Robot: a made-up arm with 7 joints.
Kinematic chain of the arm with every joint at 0, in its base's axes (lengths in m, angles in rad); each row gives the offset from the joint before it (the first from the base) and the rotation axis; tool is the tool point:
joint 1: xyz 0 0 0.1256 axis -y
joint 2: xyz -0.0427 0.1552 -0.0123 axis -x
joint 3: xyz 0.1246 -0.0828 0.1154 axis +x
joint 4: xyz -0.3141 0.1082 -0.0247 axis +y
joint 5: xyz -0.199 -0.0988 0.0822 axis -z
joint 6: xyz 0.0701 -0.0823 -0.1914 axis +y
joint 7: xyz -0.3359 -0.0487 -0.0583 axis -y
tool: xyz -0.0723 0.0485 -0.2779
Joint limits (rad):
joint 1: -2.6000..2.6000
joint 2: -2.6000..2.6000
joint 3: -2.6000..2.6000
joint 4: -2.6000..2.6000
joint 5: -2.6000..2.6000
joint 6: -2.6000..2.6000
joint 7: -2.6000..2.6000
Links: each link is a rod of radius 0.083 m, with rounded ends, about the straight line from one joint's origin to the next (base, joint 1, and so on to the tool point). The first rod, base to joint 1, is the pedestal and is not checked.
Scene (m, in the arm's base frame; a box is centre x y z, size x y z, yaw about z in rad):
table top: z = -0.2
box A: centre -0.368 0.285 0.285 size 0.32 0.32 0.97 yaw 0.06
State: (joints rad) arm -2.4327 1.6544 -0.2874 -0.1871 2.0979 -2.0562 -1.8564
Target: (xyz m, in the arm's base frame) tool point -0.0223 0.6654 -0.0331
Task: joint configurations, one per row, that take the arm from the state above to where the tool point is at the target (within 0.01 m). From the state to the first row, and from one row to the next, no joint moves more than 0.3 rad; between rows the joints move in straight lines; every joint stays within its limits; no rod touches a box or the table.
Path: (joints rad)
1: -2.2115 1.7931 -0.4945 -0.2245 1.9250 -2.1998 -1.9148
2: -1.9902 1.9318 -0.7017 -0.2618 1.7520 -2.3433 -1.9732
3: -1.7690 2.0705 -0.9088 -0.2992 1.5791 -2.4869 -2.0315
4: -1.9587 2.1369 -0.8672 -0.4680 1.6265 -2.5434 -1.7932
5: -2.1484 2.2033 -0.8255 -0.6368 1.6739 -2.6000 -1.5548
6: -2.1836 2.2256 -0.7463 -0.6070 1.3829 -2.6000 -1.2836
7: -2.2187 2.2478 -0.6671 -0.5773 1.0920 -2.6000 -1.0124
8: -2.2538 2.2701 -0.5879 -0.5476 0.8010 -2.6000 -0.7411
9: -2.2889 2.2924 -0.5087 -0.5179 0.5101 -2.6000 -0.4699

